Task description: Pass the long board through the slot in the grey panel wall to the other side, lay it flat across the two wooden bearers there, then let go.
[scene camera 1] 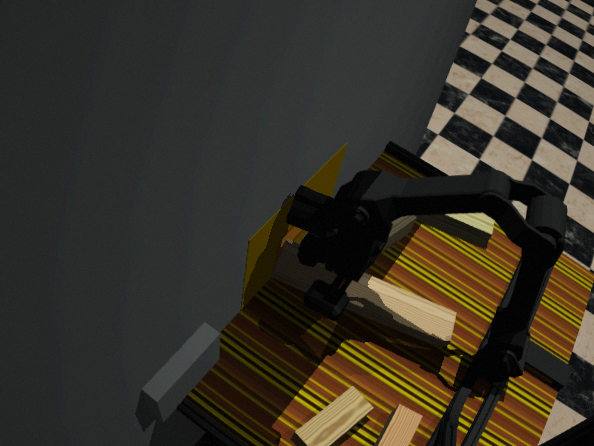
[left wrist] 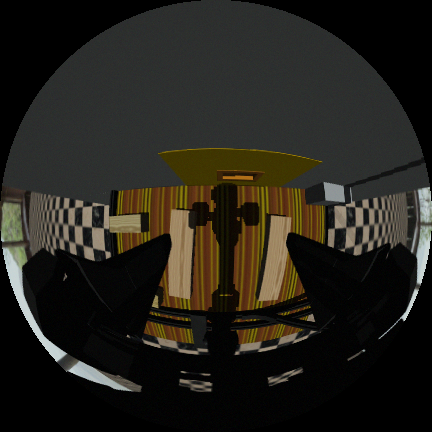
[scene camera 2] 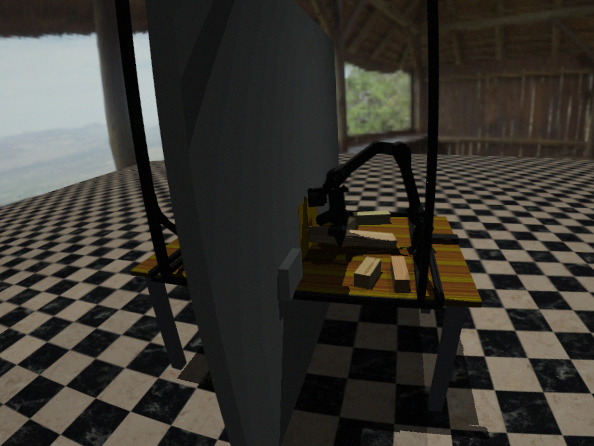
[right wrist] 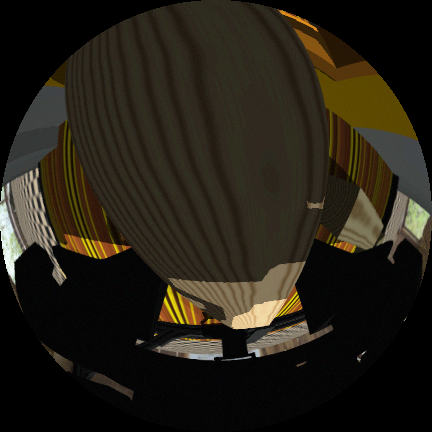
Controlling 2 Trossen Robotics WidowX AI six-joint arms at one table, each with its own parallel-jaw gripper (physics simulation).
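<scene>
My right gripper (scene camera 1: 345, 284) (scene camera 2: 341, 232) (right wrist: 230, 232) is shut on the long board (scene camera 1: 415, 309) (scene camera 2: 372, 237) (right wrist: 200, 150), above the striped table. The board's front end is close to the yellow surround (scene camera 1: 262, 262) (left wrist: 197, 164) of the slot (left wrist: 237, 176) in the grey panel wall (scene camera 1: 165, 150) (scene camera 2: 250, 125) (left wrist: 215, 90); the arm partly hides the slot in scene camera 1. The board does not show in the left wrist view. There, my left gripper (left wrist: 230, 239) is open and empty above the two wooden bearers (left wrist: 181, 257) (left wrist: 275, 257), which lie apart, pointing roughly toward the wall.
Two short wooden blocks (scene camera 1: 334, 417) (scene camera 1: 401, 425) (scene camera 2: 367, 272) (scene camera 2: 400, 274) lie at the front of the right arm's table. A pale block (scene camera 1: 472, 226) (scene camera 2: 372, 217) lies behind the board. Another pale block (left wrist: 127, 223) lies left of the bearers. Grey blocks (scene camera 1: 181, 367) (scene camera 2: 291, 270) (left wrist: 330, 193) stand by the wall.
</scene>
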